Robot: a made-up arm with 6 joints.
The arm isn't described. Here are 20 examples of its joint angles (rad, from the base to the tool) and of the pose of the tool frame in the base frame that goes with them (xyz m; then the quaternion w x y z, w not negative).
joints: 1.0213 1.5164 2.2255 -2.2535 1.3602 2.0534
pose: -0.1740 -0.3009 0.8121 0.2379 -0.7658 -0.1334 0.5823
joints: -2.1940 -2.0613 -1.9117 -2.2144 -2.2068 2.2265
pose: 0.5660 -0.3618 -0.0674 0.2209 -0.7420 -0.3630 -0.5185
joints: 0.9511 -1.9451 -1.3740 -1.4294 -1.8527 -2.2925
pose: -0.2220 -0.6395 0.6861 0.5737 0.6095 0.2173 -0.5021
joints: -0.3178 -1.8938 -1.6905 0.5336 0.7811 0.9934
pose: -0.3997 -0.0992 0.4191 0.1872 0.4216 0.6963 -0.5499
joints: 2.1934 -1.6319 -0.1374 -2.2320 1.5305 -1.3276
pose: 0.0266 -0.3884 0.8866 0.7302 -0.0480 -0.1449 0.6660
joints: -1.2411 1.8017 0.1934 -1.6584 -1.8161 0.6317
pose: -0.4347 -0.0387 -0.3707 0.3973 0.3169 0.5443 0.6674
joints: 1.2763 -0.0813 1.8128 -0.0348 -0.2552 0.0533
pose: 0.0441 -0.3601 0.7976 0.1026 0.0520 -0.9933 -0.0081
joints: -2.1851 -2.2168 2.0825 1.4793 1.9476 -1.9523
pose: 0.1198 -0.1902 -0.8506 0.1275 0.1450 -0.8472 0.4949
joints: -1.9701 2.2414 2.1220 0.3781 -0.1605 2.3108
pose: 0.7442 0.0071 -0.2977 0.3197 0.4317 0.7092 -0.4566
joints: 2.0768 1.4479 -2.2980 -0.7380 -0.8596 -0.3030
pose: 0.0430 0.0889 0.5275 0.5340 0.1061 -0.1142 -0.8310
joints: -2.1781 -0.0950 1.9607 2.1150 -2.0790 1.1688
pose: 0.6776 -0.3870 -0.2164 0.1511 0.8236 -0.1494 -0.5258
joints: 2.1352 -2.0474 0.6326 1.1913 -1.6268 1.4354
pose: 0.7251 -0.0625 0.3523 0.9115 -0.0684 -0.1323 -0.3833
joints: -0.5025 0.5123 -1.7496 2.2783 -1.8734 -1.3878
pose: -0.6012 -0.2356 0.2721 0.9133 -0.1165 -0.3050 -0.2437
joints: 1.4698 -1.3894 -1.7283 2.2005 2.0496 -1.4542
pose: 0.1230 0.3352 0.6148 0.6491 -0.4754 -0.5000 -0.3204
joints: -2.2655 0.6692 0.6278 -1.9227 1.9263 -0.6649
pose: 0.4272 0.2256 -0.4511 0.0450 0.0738 -0.9107 -0.4040
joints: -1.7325 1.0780 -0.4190 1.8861 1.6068 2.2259
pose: 0.0718 -0.0569 0.0362 0.1502 -0.5568 0.7932 0.1957
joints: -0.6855 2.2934 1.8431 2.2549 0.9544 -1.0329
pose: -0.7693 0.3417 -0.1081 0.8489 -0.2074 -0.3643 -0.3221
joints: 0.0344 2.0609 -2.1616 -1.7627 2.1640 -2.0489
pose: -0.1763 -0.0014 0.5314 0.1750 -0.3270 -0.5203 -0.7692
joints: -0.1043 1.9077 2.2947 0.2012 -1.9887 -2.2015
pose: -0.4952 -0.0108 -0.4014 0.2801 -0.4811 0.8292 -0.0495
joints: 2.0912 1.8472 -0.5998 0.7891 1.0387 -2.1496
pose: -0.2850 0.1375 0.7032 0.3588 0.6790 -0.5980 -0.2293
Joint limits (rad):
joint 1: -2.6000..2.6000
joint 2: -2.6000..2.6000
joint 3: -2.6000..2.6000
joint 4: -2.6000..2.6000
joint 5: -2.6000..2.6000
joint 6: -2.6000..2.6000
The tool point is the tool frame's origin. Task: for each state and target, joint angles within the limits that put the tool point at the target. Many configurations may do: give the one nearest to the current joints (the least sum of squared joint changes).
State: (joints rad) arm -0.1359 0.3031 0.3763 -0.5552 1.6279 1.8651
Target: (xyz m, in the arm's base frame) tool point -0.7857 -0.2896 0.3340
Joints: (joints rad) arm 0.3845 0.2786 0.5058 -0.7564 1.6406 1.8108
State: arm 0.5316 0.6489 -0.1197 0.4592 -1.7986 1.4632
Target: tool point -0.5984 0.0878 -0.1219
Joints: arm 0.2480 1.6847 -0.2301 1.0254 -1.5703 1.3596
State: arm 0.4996 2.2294 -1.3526 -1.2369 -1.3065 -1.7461
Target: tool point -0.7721 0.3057 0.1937
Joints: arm -0.1216 1.9977 -0.8176 -1.0890 -1.2671 -1.6757
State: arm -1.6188 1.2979 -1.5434 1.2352 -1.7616 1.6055
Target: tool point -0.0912 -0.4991 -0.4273
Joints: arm -0.9597 1.0740 -1.8177 1.5517 -1.9486 1.6489
